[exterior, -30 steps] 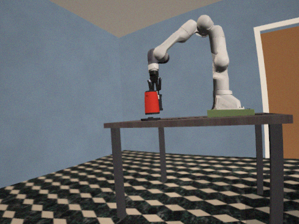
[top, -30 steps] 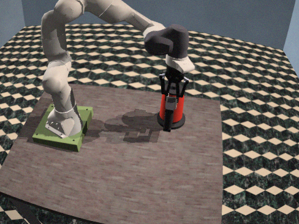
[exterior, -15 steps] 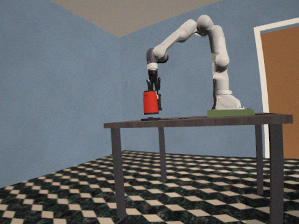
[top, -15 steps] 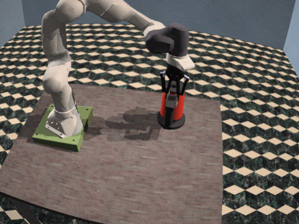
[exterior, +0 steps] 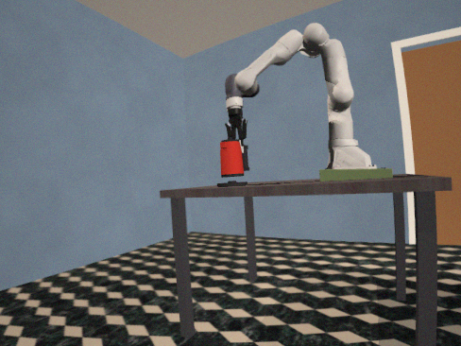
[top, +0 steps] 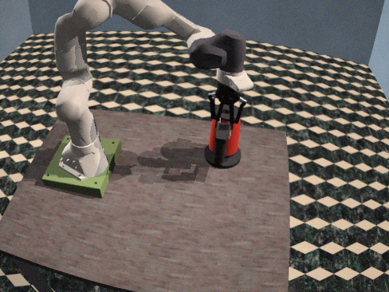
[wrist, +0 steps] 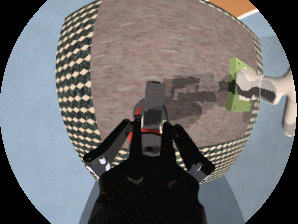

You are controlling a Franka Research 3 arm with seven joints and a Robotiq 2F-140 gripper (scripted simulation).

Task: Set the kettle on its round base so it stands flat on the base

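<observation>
The red kettle is 30 mm to the left of my hand and 60 mm below it. Round my hand: round kettle base 10 mm behind, 70 mm to the left, 190 mm below.
</observation>
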